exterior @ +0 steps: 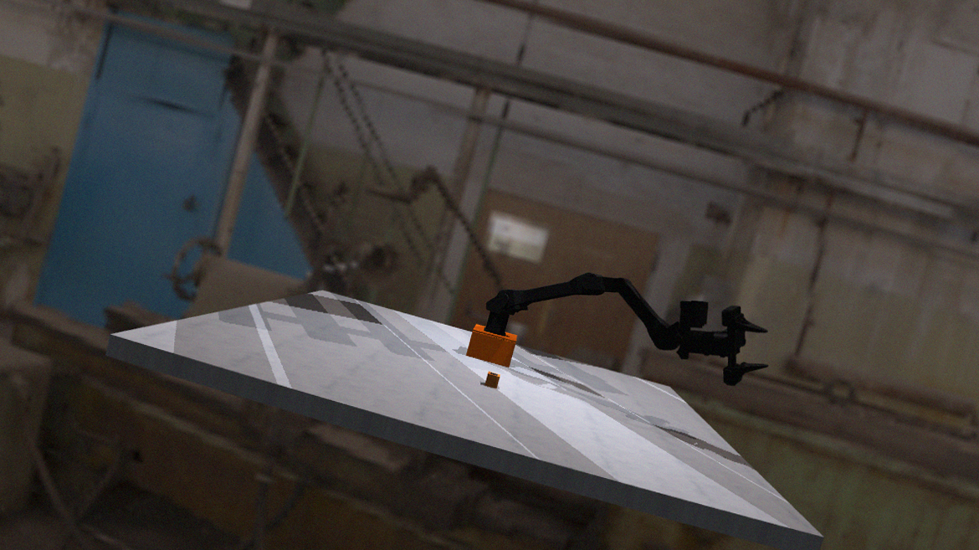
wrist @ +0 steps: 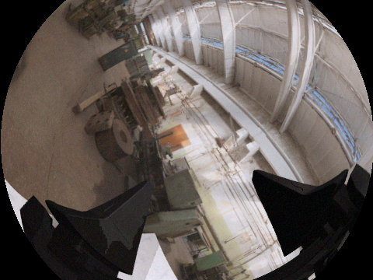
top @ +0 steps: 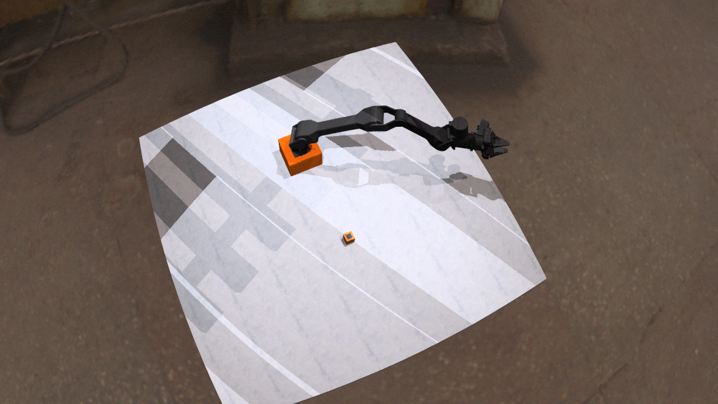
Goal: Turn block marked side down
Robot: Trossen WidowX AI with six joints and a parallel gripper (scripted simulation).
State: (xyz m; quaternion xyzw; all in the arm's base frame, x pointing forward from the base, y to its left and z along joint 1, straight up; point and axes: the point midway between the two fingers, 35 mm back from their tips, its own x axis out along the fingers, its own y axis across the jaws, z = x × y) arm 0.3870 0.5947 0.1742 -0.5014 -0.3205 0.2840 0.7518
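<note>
The orange block is 40 mm behind my gripper tip, 600 mm to the right of it and 240 mm below it.
</note>
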